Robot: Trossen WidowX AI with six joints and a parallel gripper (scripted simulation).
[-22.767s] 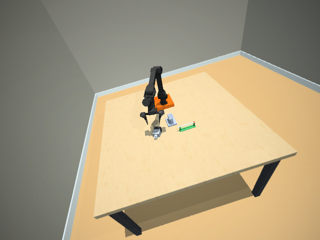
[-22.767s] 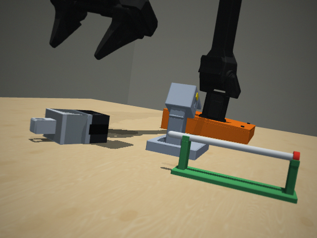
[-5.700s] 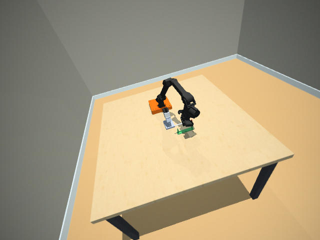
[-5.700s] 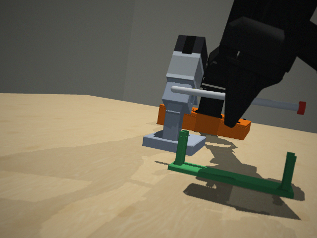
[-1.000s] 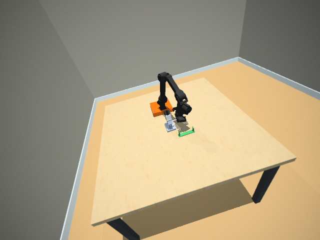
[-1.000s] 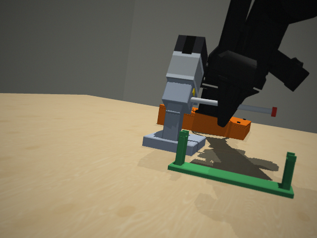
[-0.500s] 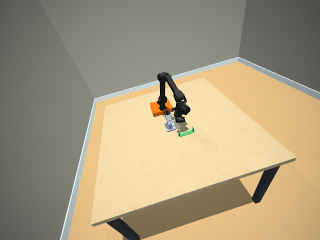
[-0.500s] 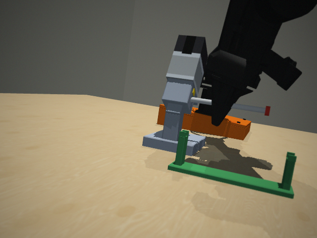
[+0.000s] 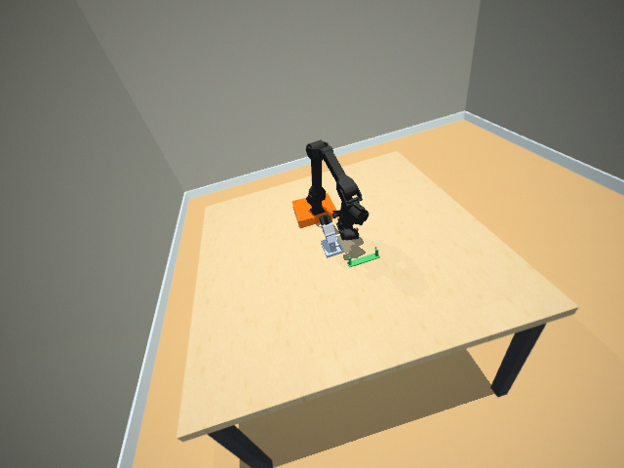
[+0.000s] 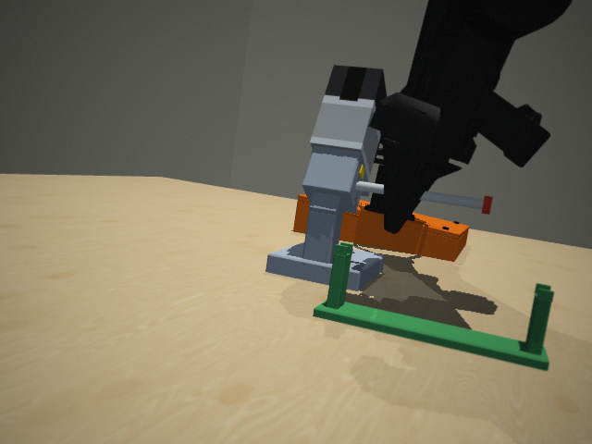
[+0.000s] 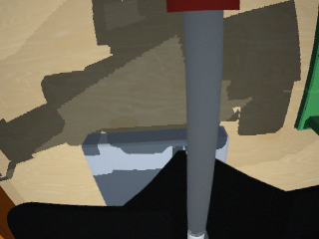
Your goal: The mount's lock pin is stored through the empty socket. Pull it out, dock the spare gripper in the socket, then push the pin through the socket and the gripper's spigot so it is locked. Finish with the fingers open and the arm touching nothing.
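Now: gripper tip 20 mm past the grey mount and 50 mm to the left of it. From my gripper tip the other things lie so: green rack: 120 mm ahead, 30 mm to the left, 20 mm below; then spare gripper: 30 mm behind, 50 mm to the right, 70 mm above.
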